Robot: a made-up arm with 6 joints. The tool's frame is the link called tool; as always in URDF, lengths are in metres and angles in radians. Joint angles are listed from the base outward.
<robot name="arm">
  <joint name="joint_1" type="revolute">
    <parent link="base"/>
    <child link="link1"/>
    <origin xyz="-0.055 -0.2 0.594" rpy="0 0 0"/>
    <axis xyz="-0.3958 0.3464 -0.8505"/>
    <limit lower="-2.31" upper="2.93"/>
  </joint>
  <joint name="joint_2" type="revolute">
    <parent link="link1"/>
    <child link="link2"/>
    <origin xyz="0.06 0.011 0.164" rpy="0 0 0"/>
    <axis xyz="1 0 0"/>
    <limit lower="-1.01" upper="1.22"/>
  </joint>
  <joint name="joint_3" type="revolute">
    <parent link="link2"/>
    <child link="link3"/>
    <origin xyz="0.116 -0.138 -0.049" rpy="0 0 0"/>
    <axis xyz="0 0 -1"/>
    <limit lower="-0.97" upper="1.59"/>
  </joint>
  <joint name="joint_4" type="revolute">
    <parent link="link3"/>
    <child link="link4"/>
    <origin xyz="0.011 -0.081 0.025" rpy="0 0 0"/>
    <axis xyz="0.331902 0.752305 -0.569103"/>
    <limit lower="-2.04" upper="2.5"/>
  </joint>
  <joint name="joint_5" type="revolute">
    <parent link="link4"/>
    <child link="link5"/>
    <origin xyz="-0.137 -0.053 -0.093" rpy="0 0 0"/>
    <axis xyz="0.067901 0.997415 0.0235"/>
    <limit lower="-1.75" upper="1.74"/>
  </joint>
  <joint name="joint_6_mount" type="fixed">
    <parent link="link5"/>
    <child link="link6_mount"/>
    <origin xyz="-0.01 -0.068 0.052" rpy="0 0 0"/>
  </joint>
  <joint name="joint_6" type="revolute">
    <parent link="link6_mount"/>
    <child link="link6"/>
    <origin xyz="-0.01 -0.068 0.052" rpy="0 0 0"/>
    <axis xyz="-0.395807 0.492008 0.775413"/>
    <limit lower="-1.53" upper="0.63"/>
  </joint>
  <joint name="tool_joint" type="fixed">
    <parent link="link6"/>
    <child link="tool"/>
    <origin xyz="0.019 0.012 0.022" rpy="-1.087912 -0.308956 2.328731"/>
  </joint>
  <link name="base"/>
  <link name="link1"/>
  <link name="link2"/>
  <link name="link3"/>
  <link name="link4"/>
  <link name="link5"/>
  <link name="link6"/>
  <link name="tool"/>
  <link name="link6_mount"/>
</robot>
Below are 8 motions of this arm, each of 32 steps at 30 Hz.
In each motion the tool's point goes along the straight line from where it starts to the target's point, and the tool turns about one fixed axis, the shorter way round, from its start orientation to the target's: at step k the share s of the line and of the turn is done. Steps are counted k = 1, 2, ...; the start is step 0. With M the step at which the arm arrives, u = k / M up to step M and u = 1 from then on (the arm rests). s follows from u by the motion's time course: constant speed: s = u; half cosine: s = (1 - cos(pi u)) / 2; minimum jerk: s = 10 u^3 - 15 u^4 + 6 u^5.
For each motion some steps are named. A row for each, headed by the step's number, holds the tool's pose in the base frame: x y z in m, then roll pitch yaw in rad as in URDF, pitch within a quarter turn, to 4 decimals.
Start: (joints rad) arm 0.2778 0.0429 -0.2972 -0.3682 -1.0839 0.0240
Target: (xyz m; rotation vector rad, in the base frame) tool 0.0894 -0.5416 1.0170 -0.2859 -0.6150 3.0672
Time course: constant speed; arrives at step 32
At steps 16, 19, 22, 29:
16: 0.0071 -0.6040 0.8550 -1.0123 0.5462 2.9485
19: 0.0226 -0.5923 0.8854 -0.8843 0.4853 2.9989
22: 0.0380 -0.5806 0.9158 -0.7638 0.4195 3.0389
29: 0.0740 -0.5533 0.9866 -0.5042 0.2530 3.0953

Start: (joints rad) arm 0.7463 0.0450 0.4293 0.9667 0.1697 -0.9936
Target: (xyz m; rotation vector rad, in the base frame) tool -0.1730 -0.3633 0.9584 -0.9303 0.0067 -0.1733
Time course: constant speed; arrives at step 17
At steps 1, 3, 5, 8, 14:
1: -0.1687 -0.3201 0.9064 -0.9289 -0.2528 -0.2871
3: -0.1692 -0.3255 0.9129 -0.9301 -0.2299 -0.2700
5: -0.1698 -0.3309 0.9194 -0.9309 -0.2069 -0.2530
8: -0.1706 -0.3390 0.9292 -0.9313 -0.1724 -0.2277
14: -0.1722 -0.3552 0.9487 -0.9295 -0.1035 -0.1775

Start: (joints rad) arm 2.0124 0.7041 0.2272 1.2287 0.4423 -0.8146
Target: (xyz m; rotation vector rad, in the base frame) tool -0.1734 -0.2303 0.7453 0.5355 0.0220 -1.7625
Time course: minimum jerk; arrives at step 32
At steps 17, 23, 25, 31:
17: -0.1814 -0.1811 0.7698 0.0501 -0.0248 -1.7093
23: -0.1759 -0.2148 0.7530 0.2130 0.2467 -1.7437
25: -0.1747 -0.2221 0.7494 0.2487 0.3063 -1.7453
31: -0.1734 -0.2303 0.7453 0.2890 0.3725 -1.7445

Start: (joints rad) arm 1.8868 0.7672 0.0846 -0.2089 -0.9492 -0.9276
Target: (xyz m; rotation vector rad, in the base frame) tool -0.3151 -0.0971 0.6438 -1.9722 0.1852 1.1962
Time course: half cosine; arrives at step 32
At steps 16, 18, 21, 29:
16: -0.3259 -0.0956 0.6524 -2.4113 0.5999 0.3054
18: -0.3238 -0.0959 0.6507 -2.3377 0.6661 0.3170
21: -0.3208 -0.0963 0.6483 -2.2241 0.7582 0.3460
29: -0.3156 -0.0970 0.6442 -1.9843 0.9107 0.4446

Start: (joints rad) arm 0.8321 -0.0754 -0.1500 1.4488 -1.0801 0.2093
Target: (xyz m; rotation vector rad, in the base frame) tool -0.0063 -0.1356 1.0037 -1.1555 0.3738 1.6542
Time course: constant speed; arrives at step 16
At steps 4, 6, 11, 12, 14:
4: -0.0308 -0.2404 1.0195 -0.6467 0.3597 1.0667
6: -0.0267 -0.2229 1.0169 -0.6539 0.4632 1.1325
11: -0.0165 -0.1793 1.0103 -0.6351 0.7217 1.3157
12: -0.0145 -0.1705 1.0090 -0.6229 0.7728 1.3583
14: -0.0104 -0.1531 1.0063 -0.5863 0.8735 1.4539

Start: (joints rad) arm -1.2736 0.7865 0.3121 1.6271 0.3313 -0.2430
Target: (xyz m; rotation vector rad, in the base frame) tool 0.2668 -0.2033 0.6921 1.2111 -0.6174 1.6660
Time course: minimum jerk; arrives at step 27
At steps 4, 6, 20, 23, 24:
4: 0.1623 -0.3204 0.5912 1.8423 -0.7006 0.4647
6: 0.1678 -0.3143 0.5965 1.8074 -0.7407 0.4838
20: 0.2546 -0.2169 0.6803 0.5909 -1.1706 1.4730
23: 0.2640 -0.2064 0.6894 0.3808 -1.1623 1.6596
24: 0.2656 -0.2047 0.6909 0.3479 -1.1596 1.6887

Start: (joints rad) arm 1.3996 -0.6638 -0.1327 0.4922 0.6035 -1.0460
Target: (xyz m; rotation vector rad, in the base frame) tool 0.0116 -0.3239 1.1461 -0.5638 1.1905 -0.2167
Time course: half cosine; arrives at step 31
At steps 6, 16, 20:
6: 0.0079 -0.3212 1.1111 -1.2026 0.7367 -0.2855
16: 0.0097 -0.3225 1.1279 -1.1406 0.8354 -0.5548
20: 0.0105 -0.3231 1.1354 -1.1245 0.8826 -0.6826

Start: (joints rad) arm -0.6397 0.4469 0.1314 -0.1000 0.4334 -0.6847
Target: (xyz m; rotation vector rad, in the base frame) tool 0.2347 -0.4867 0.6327 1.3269 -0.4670 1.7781
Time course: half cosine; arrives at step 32
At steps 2, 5, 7, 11, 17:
2: 0.1984 -0.4584 0.5415 -1.7995 -0.9533 2.7736
5: 0.2002 -0.4598 0.5460 -1.7275 -0.9808 2.7669
7: 0.2022 -0.4613 0.5511 -1.6441 -1.0108 2.7549
11: 0.2077 -0.4657 0.5649 -1.3853 -1.0892 2.6908
17: 0.2182 -0.4738 0.5912 -0.7404 -1.1967 2.4049

